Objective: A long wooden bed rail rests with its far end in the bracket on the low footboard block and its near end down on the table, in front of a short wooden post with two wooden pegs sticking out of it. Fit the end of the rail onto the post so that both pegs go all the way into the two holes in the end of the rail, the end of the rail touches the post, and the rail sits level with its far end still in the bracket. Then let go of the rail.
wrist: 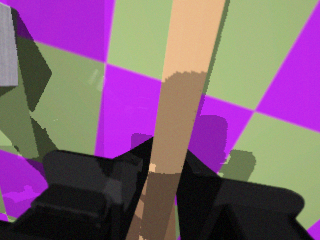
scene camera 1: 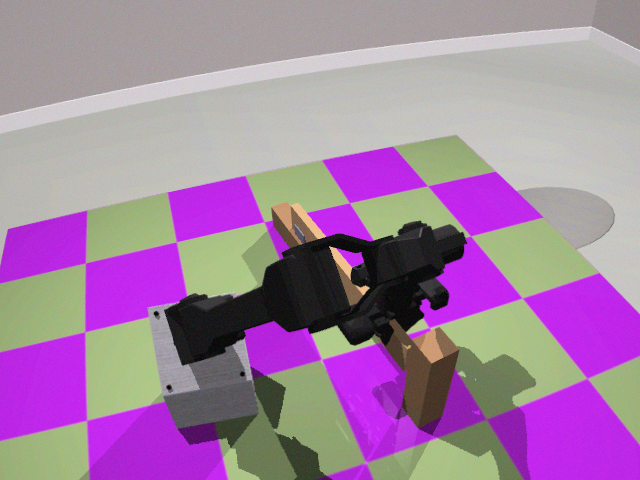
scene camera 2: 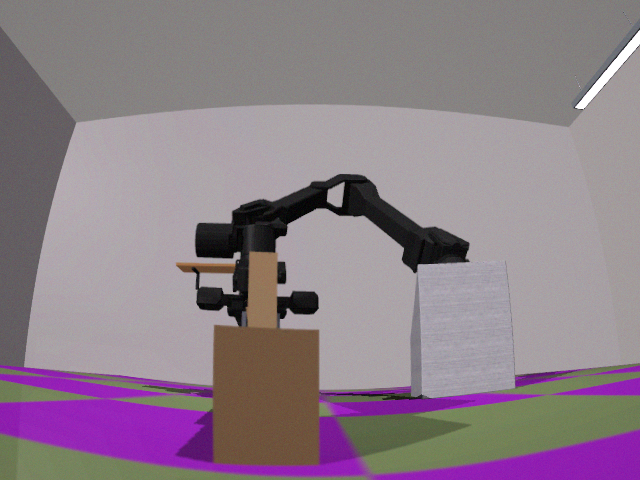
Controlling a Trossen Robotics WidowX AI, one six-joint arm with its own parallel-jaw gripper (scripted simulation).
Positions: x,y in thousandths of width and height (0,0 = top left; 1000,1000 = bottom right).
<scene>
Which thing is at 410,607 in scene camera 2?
A long wooden rail.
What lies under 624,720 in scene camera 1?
A long wooden rail.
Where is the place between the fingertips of my gripper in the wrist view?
517,598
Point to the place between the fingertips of my gripper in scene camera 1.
609,711
</scene>
